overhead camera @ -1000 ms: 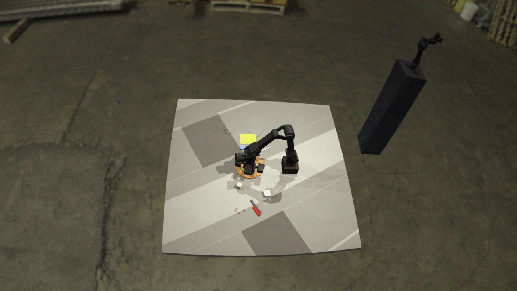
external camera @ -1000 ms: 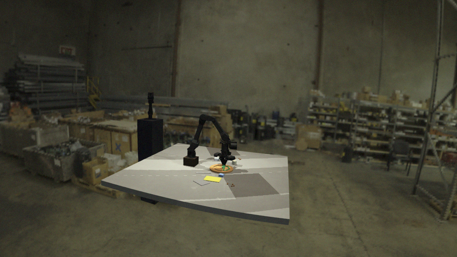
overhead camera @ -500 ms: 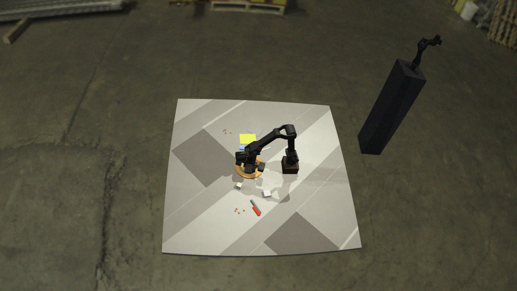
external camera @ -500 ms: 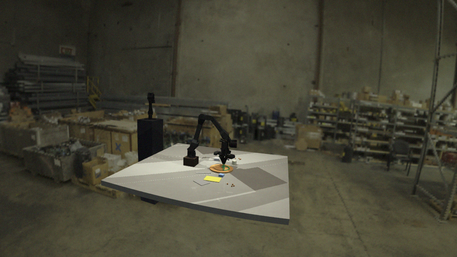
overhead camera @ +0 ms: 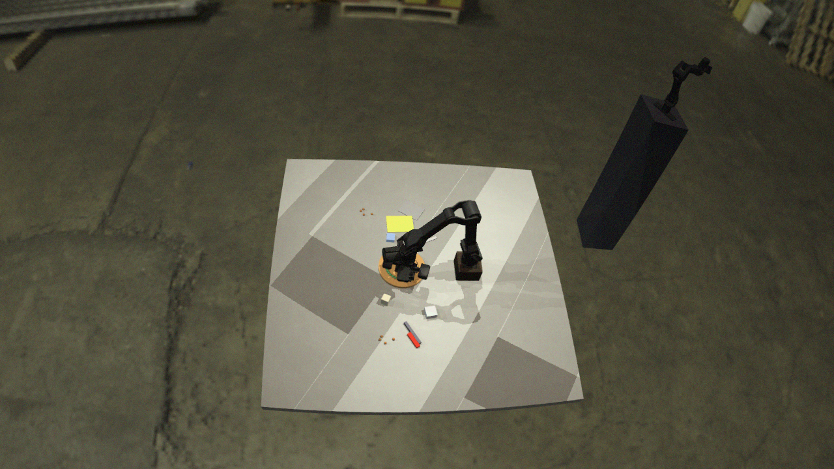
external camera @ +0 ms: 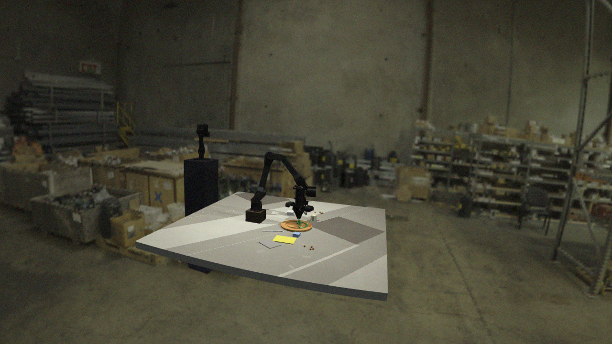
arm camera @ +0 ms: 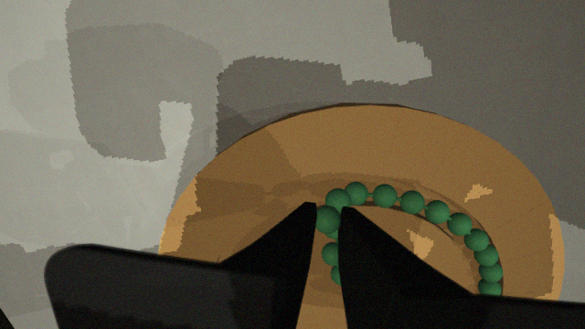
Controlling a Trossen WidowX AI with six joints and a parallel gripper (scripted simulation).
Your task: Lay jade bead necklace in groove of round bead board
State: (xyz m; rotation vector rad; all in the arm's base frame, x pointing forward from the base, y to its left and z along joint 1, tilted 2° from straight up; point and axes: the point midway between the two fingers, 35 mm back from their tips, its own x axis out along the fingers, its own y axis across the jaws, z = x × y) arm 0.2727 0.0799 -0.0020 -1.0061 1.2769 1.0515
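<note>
The blue block is 6 cm ahead of my gripper tip, 22 cm to the right of it and 2 cm below it. Round my gripper tip: red-handled tool 4 cm behind, 26 cm to the left, 2 cm below; white strip 9 cm behind, 22 cm to the right, 3 cm below; cream cube 7 cm ahead, 11 cm to the left, 1 cm below.
</note>
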